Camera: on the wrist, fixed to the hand. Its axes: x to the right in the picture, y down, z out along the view.
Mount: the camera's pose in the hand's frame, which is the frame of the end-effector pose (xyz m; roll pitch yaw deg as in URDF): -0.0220 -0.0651 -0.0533 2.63 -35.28 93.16
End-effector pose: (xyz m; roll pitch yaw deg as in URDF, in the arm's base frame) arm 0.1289 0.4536 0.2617 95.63 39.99 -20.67
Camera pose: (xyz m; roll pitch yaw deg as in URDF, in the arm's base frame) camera 0.0983 0.5287 0.2302 133.64 -37.37 -76.15
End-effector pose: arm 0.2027 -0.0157 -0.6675 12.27 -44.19 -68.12
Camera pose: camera 0.1654 -0.0632 -0.7301 -51.66 -29.84 60.92
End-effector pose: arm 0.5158 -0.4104 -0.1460 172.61 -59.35 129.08
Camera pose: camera 0.4916 -0.4938 -0.1422 -113.50 16.10 62.35
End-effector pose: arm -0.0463 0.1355 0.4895 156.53 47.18 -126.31
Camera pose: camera 0.0178 0.0860 0.5212 136.45 6.11 133.20
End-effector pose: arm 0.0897 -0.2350 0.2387 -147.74 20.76 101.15
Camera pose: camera 0.0621 -0.2326 0.3211 136.68 57.95 -32.97
